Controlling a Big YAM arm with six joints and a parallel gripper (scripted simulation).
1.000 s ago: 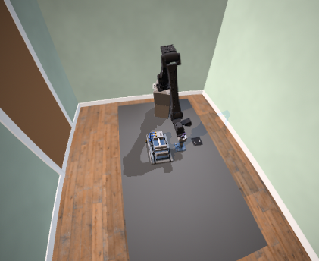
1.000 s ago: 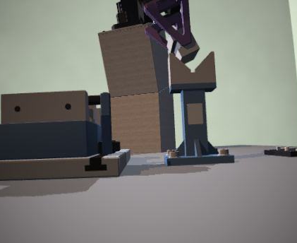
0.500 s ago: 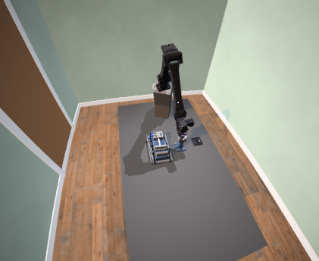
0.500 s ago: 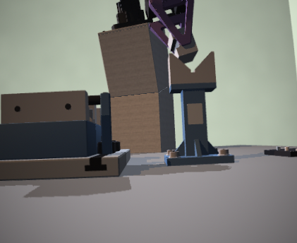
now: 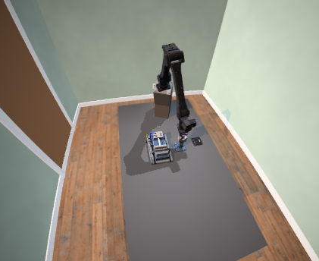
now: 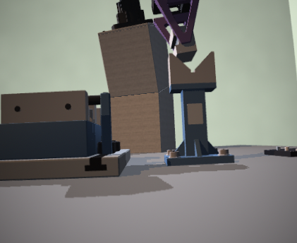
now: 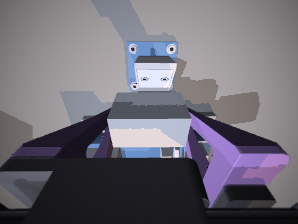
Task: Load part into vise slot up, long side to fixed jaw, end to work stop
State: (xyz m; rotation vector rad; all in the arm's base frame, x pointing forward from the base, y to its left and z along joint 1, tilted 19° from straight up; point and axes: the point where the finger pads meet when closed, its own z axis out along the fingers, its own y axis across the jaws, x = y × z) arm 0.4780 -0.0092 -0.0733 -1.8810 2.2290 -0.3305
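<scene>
The part lies 10 mm to the right of my hand. From my hand the other things lie so: dark work stop rod: 40 mm ahead, 150 mm to the right, 90 mm below; then moving jaw: 190 mm to the right, 100 mm below; then air cylinder rod: 60 mm behind, 180 mm to the right, 100 mm below.
</scene>
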